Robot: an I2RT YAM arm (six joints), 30 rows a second.
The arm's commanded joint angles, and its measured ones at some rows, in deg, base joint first. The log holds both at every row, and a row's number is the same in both.
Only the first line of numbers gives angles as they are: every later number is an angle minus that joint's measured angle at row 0.
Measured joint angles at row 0: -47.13 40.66 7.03 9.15 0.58 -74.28
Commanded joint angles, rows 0 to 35: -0.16 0.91 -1.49 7.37 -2.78 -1.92; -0.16 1.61 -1.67 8.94 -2.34 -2.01; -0.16 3.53 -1.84 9.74 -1.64 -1.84; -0.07 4.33 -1.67 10.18 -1.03 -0.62; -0.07 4.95 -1.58 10.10 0.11 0.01; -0.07 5.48 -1.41 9.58 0.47 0.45; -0.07 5.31 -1.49 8.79 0.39 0.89; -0.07 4.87 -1.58 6.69 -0.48 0.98; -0.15 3.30 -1.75 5.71 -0.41 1.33; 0.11 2.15 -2.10 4.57 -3.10 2.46; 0.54 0.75 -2.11 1.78 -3.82 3.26; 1.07 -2.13 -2.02 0.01 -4.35 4.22; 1.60 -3.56 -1.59 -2.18 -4.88 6.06; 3.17 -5.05 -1.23 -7.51 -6.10 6.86; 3.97 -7.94 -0.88 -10.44 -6.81 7.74; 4.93 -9.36 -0.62 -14.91 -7.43 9.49; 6.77 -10.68 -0.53 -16.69 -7.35 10.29; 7.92 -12.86 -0.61 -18.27 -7.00 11.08; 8.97 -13.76 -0.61 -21.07 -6.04 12.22; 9.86 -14.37 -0.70 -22.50 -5.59 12.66; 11.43 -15.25 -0.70 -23.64 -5.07 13.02; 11.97 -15.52 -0.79 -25.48 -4.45 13.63; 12.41 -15.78 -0.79 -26.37 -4.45 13.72; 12.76 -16.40 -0.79 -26.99 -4.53 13.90; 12.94 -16.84 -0.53 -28.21 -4.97 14.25; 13.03 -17.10 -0.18 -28.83 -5.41 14.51; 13.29 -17.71 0.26 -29.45 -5.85 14.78; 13.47 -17.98 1.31 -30.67 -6.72 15.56; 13.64 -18.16 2.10 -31.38 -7.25 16.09; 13.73 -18.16 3.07 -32.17 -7.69 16.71; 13.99 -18.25 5.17 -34.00 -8.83 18.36; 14.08 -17.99 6.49 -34.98 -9.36 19.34; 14.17 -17.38 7.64 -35.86 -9.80 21.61; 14.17 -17.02 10.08 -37.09 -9.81 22.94; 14.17 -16.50 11.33 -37.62 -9.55 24.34; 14.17 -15.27 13.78 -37.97 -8.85 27.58
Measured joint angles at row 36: 13.15 -17.26 6.36 -31.19 -4.13 16.79
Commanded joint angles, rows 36 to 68: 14.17 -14.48 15.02 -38.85 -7.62 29.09; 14.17 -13.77 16.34 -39.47 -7.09 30.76; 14.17 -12.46 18.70 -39.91 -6.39 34.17; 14.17 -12.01 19.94 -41.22 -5.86 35.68; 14.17 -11.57 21.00 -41.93 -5.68 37.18; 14.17 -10.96 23.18 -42.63 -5.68 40.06; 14.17 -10.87 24.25 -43.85 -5.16 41.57; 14.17 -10.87 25.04 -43.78 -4.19 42.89; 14.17 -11.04 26.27 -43.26 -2.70 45.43; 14.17 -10.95 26.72 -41.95 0.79 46.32; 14.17 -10.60 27.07 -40.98 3.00 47.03; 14.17 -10.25 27.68 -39.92 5.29 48.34; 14.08 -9.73 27.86 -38.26 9.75 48.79; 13.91 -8.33 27.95 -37.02 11.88 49.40; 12.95 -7.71 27.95 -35.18 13.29 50.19; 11.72 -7.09 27.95 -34.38 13.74 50.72; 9.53 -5.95 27.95 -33.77 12.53 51.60; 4.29 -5.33 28.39 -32.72 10.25 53.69; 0.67 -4.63 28.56 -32.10 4.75 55.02; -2.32 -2.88 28.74 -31.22 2.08 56.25; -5.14 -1.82 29.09 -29.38 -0.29 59.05; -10.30 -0.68 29.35 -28.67 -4.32 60.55; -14.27 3.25 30.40 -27.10 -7.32 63.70; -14.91 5.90 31.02 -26.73 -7.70 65.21; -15.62 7.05 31.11 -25.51 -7.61 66.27; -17.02 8.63 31.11 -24.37 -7.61 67.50; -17.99 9.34 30.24 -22.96 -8.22 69.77; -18.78 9.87 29.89 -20.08 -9.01 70.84; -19.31 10.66 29.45 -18.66 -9.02 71.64; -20.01 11.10 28.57 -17.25 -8.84 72.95; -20.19 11.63 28.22 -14.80 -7.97 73.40; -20.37 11.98 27.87 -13.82 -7.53 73.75; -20.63 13.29 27.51 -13.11 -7.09 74.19
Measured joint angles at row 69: -19.41 11.63 28.41 -22.41 -6.69 68.15
